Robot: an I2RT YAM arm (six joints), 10 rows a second.
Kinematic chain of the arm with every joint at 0, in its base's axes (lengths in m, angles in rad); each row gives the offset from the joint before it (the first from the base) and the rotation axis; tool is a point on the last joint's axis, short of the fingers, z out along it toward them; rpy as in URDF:
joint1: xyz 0 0 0.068 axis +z
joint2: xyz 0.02 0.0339 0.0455 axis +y
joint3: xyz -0.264 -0.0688 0 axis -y
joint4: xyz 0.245 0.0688 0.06 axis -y
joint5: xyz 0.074 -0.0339 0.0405 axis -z
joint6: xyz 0.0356 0 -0.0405 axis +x
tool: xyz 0 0 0 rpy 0 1.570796 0
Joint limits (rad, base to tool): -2.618..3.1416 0..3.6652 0..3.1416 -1.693..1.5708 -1.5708..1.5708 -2.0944..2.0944
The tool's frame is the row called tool.
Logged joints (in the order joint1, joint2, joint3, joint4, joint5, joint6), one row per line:
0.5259 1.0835 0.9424 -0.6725 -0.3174 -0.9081
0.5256 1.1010 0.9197 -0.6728 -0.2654 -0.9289
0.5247 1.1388 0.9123 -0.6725 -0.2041 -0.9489
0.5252 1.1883 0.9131 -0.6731 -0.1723 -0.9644
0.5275 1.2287 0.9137 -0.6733 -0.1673 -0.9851
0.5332 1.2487 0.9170 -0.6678 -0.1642 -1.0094
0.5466 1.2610 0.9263 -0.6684 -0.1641 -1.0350
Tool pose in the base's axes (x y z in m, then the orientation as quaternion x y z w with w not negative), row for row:
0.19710 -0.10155 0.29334 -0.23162 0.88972 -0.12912 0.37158
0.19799 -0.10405 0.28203 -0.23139 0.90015 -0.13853 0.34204
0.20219 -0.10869 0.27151 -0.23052 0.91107 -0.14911 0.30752
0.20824 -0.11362 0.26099 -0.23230 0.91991 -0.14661 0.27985
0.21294 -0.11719 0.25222 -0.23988 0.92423 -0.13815 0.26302
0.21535 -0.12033 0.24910 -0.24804 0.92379 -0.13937 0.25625
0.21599 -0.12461 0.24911 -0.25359 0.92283 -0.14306 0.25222
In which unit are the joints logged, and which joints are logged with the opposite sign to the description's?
The joints are logged in radians. Opposite sign: joint1.
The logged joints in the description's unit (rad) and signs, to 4 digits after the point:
-0.5259 1.0835 0.9424 -0.6725 -0.3174 -0.9081
-0.5256 1.1010 0.9197 -0.6728 -0.2654 -0.9289
-0.5247 1.1388 0.9123 -0.6725 -0.2041 -0.9489
-0.5252 1.1883 0.9131 -0.6731 -0.1723 -0.9644
-0.5275 1.2287 0.9137 -0.6733 -0.1673 -0.9851
-0.5332 1.2487 0.9170 -0.6678 -0.1642 -1.0094
-0.5466 1.2610 0.9263 -0.6684 -0.1641 -1.0350

